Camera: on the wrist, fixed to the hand. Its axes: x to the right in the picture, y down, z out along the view.
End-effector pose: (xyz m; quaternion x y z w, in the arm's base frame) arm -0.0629 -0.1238 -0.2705 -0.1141 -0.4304 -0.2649 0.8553
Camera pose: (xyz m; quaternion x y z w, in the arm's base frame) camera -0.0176 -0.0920 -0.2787 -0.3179 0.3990 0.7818 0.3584
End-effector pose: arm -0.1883 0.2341 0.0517 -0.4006 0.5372 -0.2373 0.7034
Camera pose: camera -0.2128 0.2530 0.0051 0.5989 0.5862 0.5450 0.0260
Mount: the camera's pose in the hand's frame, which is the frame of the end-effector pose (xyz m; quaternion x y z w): 0.0043 0.0512 -0.0221 0.0002 -0.3221 -0.9460 0.0360
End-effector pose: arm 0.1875 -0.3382 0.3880 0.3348 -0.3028 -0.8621 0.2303
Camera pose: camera 0.2104 -0.3853 0.4076 -0.0209 -0.2315 0.3567 0.9049
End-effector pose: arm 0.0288 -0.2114 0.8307 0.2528 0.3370 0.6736 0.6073
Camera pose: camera -0.0215 -0.2122 0.8551 -0.0926 0.0558 -0.6318 0.7676
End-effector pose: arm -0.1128 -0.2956 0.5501 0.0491 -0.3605 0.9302 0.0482
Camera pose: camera -0.1247 -0.3181 0.5003 0.6425 0.0181 -0.0279 0.7656
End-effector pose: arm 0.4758 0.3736 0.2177 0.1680 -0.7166 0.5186 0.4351
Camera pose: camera 0.4479 0.4149 0.1924 0.8511 -0.0069 -0.4469 0.2754
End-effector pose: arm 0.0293 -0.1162 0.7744 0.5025 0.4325 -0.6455 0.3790
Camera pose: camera 0.0828 -0.1130 0.7584 0.5989 -0.3688 0.5438 0.4578
